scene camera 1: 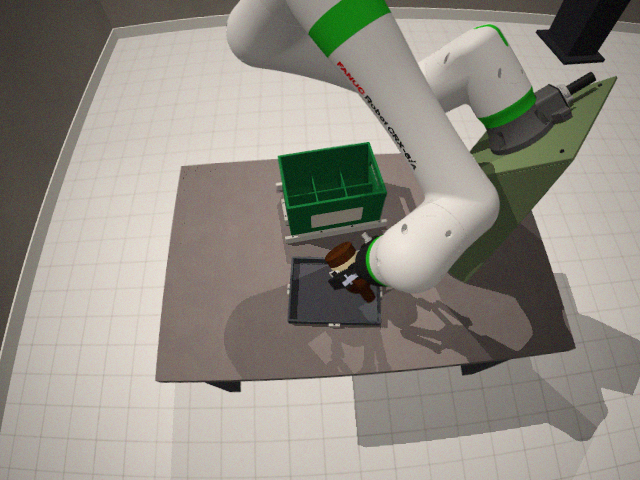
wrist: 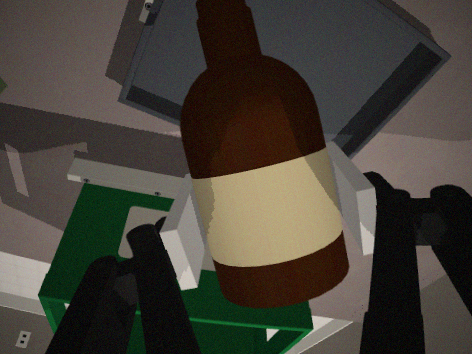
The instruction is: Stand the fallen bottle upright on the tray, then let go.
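Pixels of known places: gripper, fingertip midpoint: (scene camera 1: 346, 266) (wrist: 263, 181); arm's base, link origin: (scene camera 1: 522, 135).
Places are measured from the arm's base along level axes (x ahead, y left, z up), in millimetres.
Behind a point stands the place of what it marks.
Note:
The brown bottle with a cream label (scene camera 1: 341, 255) {x 425, y 95, z -208 mm} (wrist: 265, 210) {x 399, y 123, z -233 mm} is held off the table above the tray. In the scene view it is strongly tilted, with its base raised towards the camera and its neck pointing down to the lower right. My gripper (scene camera 1: 348, 268) {x 410, y 96, z -280 mm} (wrist: 263, 181) {x 410, y 96, z -280 mm} is shut on the bottle, with its pale pads on both sides of the label. Part of the bottle is hidden behind the gripper in the scene view. The dark grey tray (scene camera 1: 315, 307) {x 498, y 132, z -439 mm} (wrist: 380, 75) {x 536, y 114, z -439 mm} lies below the bottle and shows behind its neck in the wrist view.
A green crate with compartments (scene camera 1: 299, 219) {x 492, y -94, z -333 mm} (wrist: 90, 225) {x 273, y -87, z -357 mm} stands behind the tray, with pale rails (scene camera 1: 330, 232) {x 405, y -79, z -421 mm} (wrist: 127, 176) {x 298, y -76, z -428 mm} along its foot. Both stand on the brown table (scene camera 1: 222, 258) {x 738, y -80, z -444 mm}. The green robot pedestal (scene camera 1: 537, 180) {x 70, y 143, z 45 mm} is at the right. A dark column (scene camera 1: 581, 31) stands at the back right.

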